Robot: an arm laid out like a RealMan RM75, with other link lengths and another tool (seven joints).
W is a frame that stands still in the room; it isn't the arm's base.
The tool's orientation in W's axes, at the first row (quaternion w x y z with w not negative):
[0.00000 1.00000 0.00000 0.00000]
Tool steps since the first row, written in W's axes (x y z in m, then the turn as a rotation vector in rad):
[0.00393 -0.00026 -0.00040 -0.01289 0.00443 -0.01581]
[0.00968 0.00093 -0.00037 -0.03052 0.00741 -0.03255]
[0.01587 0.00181 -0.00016 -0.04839 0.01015 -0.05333]
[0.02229 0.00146 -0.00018 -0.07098 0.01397 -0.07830]
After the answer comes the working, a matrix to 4 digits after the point.
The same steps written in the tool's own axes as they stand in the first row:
[0.00393 0.00026 0.00040 -0.01289 -0.00443 0.01581]
[0.00968 -0.00093 0.00037 -0.03052 -0.00741 0.03255]
[0.01587 -0.00181 0.00016 -0.04839 -0.01015 0.05333]
[0.02229 -0.00146 0.00018 -0.07098 -0.01397 0.07830]

The tool's axes in the first row as the columns of a matrix, in W's axes (rounded; the answer above uses it unrounded):
[1.0000 0.0000 0.0000]
[0.0000 -1.0000 0.0000]
[0.0000 0.0000 -1.0000]

